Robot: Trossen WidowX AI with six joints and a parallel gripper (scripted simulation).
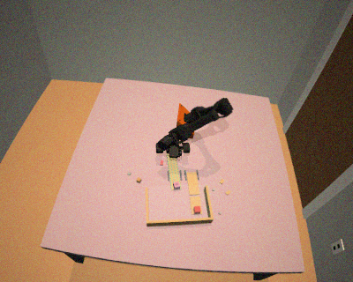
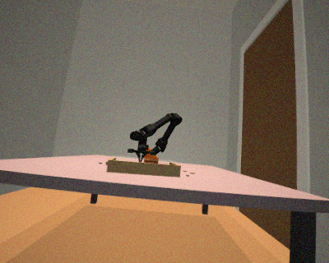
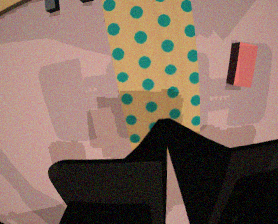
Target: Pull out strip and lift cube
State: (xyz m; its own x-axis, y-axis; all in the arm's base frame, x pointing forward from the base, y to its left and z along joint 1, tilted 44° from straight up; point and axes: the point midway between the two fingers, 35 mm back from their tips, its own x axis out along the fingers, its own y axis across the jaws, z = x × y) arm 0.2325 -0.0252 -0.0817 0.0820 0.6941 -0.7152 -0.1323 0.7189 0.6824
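Right now my gripper tip is 190 mm short of the pink labelled cube, 40 mm to the right of it and 20 mm below it. Also, from my gripper tip: plain yellow strip: 160 mm ahead, 130 mm to the left.
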